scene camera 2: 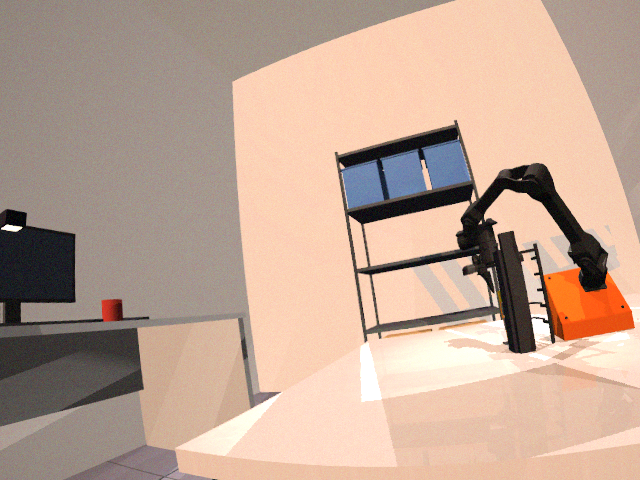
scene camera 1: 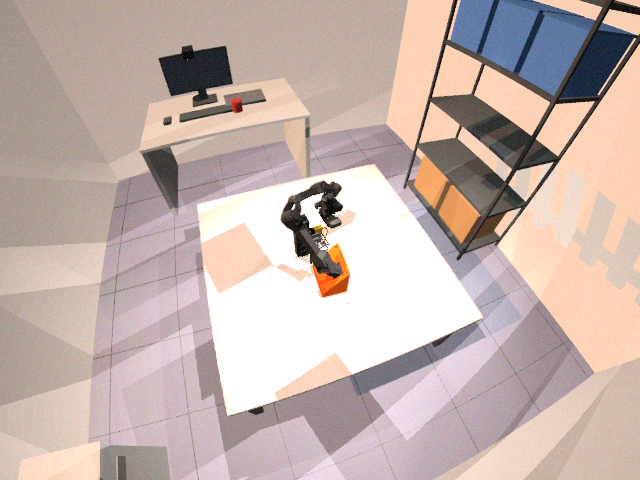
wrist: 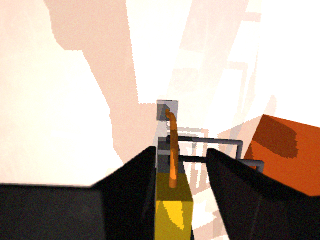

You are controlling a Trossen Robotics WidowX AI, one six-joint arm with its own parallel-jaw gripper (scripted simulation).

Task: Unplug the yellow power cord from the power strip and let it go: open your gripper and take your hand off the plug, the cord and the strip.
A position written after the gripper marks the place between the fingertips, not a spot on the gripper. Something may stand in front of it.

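Visible in the scene is the gripper [scene camera 2: 499, 292], which appears in the wrist view [wrist: 180, 154] as well.
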